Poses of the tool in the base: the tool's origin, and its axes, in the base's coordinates. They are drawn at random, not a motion.
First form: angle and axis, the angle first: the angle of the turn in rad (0 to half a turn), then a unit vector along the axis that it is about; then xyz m.
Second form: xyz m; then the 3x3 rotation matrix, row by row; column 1 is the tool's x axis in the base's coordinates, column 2 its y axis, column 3 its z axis. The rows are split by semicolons. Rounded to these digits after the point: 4 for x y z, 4 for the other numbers.
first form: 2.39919, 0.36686, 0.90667, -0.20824, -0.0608, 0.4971, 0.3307
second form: -0.0608, 0.4971, 0.3307; -0.5031, 0.7185, 0.4803; 0.4369, 0.6909, -0.5759; -0.7456, -0.0799, -0.6615
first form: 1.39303, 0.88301, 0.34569, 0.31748, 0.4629, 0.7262, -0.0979
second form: 0.4629, 0.7262, -0.0979; 0.8187, -0.0612, 0.5710; 0.5637, 0.2752, -0.7788; -0.1095, 0.9594, 0.2598
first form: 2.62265, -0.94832, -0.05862, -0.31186, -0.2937, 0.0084, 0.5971
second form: -0.2937, 0.0084, 0.5971; 0.8119, 0.2585, 0.5235; -0.0508, -0.8619, 0.5045; 0.5816, -0.4362, -0.6866
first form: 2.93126, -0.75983, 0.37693, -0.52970, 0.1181, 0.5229, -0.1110
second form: 0.1181, 0.5229, -0.1110; 0.1640, -0.4559, 0.8748; -0.6771, -0.6969, -0.2363; 0.7174, -0.5536, -0.4230
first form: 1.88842, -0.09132, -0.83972, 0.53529, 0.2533, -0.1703, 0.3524
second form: 0.2533, -0.1703, 0.3524; -0.3014, -0.4079, -0.8619; 0.6091, 0.6130, -0.5031; 0.7336, -0.6766, 0.0637
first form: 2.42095, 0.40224, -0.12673, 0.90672, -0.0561, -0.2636, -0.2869
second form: -0.0561, -0.2636, -0.2869; -0.4680, -0.6876, 0.5551; 0.5090, -0.7233, -0.4667; 0.7224, 0.0642, 0.6885
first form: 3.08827, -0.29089, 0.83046, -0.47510, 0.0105, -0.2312, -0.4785
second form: 0.0105, -0.2312, -0.4785; -0.8295, -0.4575, 0.3205; -0.5081, 0.3798, -0.7730; 0.2319, -0.8040, -0.5475
